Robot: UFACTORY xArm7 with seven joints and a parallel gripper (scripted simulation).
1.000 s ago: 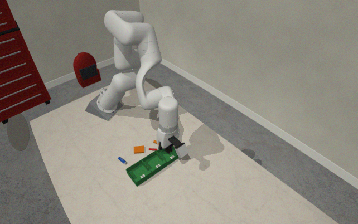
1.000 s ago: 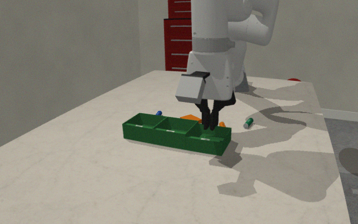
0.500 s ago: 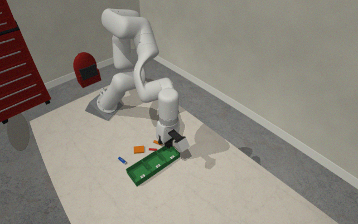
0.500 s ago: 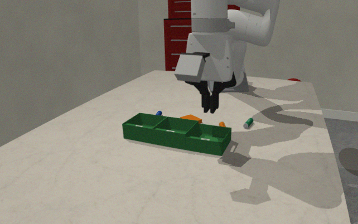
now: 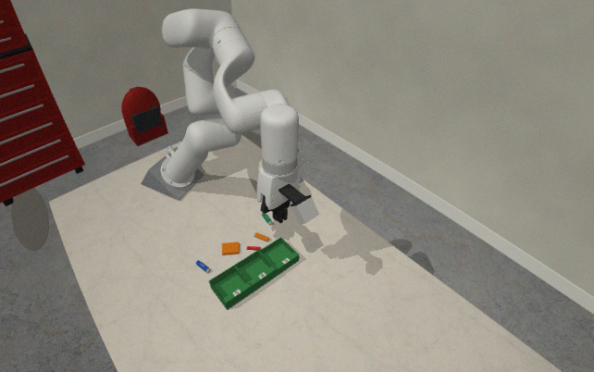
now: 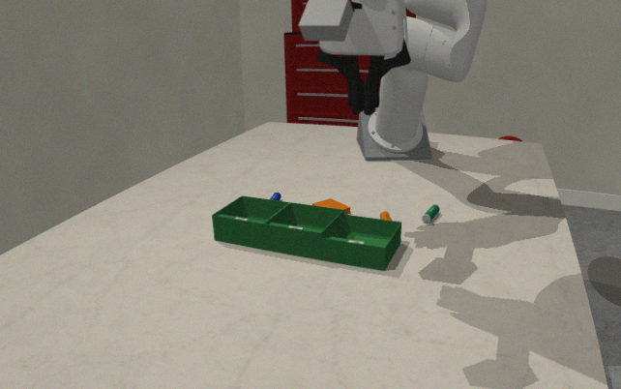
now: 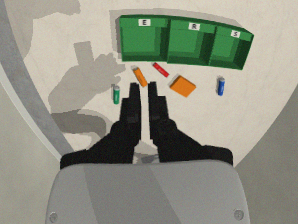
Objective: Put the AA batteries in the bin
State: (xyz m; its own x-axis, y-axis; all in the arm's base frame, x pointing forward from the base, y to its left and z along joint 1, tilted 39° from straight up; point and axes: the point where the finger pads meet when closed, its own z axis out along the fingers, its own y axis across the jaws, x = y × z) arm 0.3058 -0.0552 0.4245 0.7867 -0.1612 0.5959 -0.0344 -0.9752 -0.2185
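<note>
Now: the blue battery 14 cm behind my hand, 18 cm to the right of it and 20 cm below it. From my hand the other things lie so: red battery (8 cm behind, 3 cm to the right, 20 cm below); green three-part bin tray (1 cm behind, 8 cm to the right, 19 cm below); orange battery (10 cm behind, 2 cm to the left, 20 cm below).
</note>
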